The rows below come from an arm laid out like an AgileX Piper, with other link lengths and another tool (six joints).
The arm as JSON. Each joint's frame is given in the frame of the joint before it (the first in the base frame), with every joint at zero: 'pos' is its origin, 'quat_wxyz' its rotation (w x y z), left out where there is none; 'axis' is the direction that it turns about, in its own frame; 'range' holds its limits. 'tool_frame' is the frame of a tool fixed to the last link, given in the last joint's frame.
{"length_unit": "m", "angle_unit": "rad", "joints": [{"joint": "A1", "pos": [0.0, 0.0, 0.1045], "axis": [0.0, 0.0, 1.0], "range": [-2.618, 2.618]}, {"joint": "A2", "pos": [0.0, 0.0, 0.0], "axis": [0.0, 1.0, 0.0], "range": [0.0, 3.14]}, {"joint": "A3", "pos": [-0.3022, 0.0, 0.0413], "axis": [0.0, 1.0, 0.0], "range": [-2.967, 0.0]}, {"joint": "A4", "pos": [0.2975, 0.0, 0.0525], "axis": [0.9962, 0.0, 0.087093], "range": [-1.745, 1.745]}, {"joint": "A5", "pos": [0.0, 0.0, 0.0], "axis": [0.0, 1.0, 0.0], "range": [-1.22, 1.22]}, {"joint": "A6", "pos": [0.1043, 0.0, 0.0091], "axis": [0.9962, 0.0, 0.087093], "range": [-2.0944, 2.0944]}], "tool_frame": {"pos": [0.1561, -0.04, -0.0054], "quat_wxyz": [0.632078, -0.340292, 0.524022, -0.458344]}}
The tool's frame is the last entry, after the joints.
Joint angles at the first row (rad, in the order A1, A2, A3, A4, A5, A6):
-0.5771, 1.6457, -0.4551, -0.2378, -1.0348, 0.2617
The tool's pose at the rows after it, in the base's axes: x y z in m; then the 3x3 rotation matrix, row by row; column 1 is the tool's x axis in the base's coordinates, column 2 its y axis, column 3 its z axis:
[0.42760, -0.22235, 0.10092], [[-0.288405, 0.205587, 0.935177], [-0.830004, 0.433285, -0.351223], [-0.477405, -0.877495, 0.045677]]
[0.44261, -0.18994, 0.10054], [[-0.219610, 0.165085, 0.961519], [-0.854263, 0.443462, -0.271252], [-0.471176, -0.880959, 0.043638]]
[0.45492, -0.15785, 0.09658], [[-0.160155, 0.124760, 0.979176], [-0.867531, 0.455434, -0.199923], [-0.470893, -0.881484, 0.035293]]
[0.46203, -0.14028, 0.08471], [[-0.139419, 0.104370, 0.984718], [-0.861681, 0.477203, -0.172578], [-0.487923, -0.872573, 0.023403]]
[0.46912, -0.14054, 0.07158], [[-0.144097, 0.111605, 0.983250], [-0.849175, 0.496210, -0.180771], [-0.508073, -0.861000, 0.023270]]
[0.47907, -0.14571, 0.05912], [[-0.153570, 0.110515, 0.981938], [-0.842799, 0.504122, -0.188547], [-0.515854, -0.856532, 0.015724]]
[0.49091, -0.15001, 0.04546], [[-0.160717, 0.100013, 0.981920], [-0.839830, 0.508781, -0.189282], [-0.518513, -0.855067, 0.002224]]
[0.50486, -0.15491, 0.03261], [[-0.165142, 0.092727, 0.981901], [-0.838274, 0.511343, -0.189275], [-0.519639, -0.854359, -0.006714]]
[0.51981, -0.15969, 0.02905], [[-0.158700, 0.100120, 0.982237], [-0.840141, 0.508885, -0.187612], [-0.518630, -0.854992, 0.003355]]
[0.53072, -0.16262, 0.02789], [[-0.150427, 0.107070, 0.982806], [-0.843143, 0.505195, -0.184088], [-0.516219, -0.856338, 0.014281]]
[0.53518, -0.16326, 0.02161], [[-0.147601, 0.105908, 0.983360], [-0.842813, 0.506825, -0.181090], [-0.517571, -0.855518, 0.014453]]
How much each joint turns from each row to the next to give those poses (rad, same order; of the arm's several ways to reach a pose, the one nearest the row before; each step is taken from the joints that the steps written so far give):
0.0442, 0.0000, 0.0000, -0.0431, -0.0038, 0.0039
0.0642, -0.0001, 0.0000, -0.0225, 0.0000, 0.0028
0.0693, 0.0081, 0.0000, -0.0047, 0.0000, 0.0000
0.0483, 0.0387, -0.0015, 0.0250, -0.0228, 0.0000
0.0130, 0.0672, -0.0190, 0.0276, -0.0461, 0.0009
0.0000, 0.0649, -0.0387, 0.0100, -0.0180, 0.0000
0.0000, 0.0645, -0.0477, 0.0009, -0.0030, 0.0000
0.0000, 0.0661, -0.0571, 0.0000, 0.0000, 0.0000
0.0000, 0.0471, -0.0574, -0.0019, 0.0000, 0.0010
0.0000, 0.0313, -0.0413, -0.0036, -0.0013, -0.0002
0.0000, 0.0289, -0.0190, -0.0024, -0.0101, 0.0000

